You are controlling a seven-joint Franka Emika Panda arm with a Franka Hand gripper.
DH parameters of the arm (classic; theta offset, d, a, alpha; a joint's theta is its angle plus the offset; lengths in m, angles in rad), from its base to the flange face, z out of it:
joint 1: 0 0.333 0 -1.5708
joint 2: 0 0 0 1.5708
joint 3: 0 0.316 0.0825 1.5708
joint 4: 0 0 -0.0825 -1.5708
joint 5: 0 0.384 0 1.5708
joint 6: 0 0 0.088 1.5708
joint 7: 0 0.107 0 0
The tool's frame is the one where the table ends.
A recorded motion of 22 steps. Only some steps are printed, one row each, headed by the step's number.
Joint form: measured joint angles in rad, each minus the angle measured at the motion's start. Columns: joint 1, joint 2, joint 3, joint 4, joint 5, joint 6, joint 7.
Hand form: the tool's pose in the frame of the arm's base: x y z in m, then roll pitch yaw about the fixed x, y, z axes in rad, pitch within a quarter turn. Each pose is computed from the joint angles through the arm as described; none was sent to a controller.
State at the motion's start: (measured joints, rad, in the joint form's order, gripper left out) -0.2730 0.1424 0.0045 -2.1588 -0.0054 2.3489 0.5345
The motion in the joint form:
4: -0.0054 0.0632 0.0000 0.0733 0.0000 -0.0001 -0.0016
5: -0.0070 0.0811 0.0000 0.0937 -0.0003 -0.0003 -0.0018
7: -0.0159 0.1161 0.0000 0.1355 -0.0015 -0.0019 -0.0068
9: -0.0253 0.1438 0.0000 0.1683 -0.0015 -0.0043 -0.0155
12: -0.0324 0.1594 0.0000 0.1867 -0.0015 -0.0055 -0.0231
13: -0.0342 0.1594 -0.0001 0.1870 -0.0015 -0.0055 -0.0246
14: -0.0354 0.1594 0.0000 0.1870 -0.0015 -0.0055 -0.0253
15: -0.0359 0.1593 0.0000 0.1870 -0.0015 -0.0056 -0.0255
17: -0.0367 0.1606 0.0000 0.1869 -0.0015 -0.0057 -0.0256
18: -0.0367 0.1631 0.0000 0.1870 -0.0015 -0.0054 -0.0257
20: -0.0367 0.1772 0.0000 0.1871 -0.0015 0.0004 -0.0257
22: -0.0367 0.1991 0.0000 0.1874 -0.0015 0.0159 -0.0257
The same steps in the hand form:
4: 0.5606 -0.1576 0.3325 -3.1150 -0.0513 -0.8039
5: 0.5660 -0.1602 0.3309 -3.1139 -0.0533 -0.8052
7: 0.5760 -0.1686 0.3283 -3.1122 -0.0584 -0.8085
9: 0.5830 -0.1766 0.3258 -3.1113 -0.0609 -0.8093
12: 0.5865 -0.1822 0.3242 -3.1110 -0.0625 -0.8089
13: 0.5863 -0.1834 0.3243 -3.1109 -0.0628 -0.8093
14: 0.5861 -0.1840 0.3243 -3.1110 -0.0628 -0.8097
15: 0.5860 -0.1843 0.3244 -3.1110 -0.0629 -0.8100
17: 0.5858 -0.1848 0.3235 -3.1117 -0.0615 -0.8106
18: 0.5858 -0.1848 0.3221 -3.1127 -0.0597 -0.8105
20: 0.5862 -0.1849 0.3140 -3.1166 -0.0525 -0.8102
22: 0.5873 -0.1852 0.3021 -3.1194 -0.0471 -0.8100

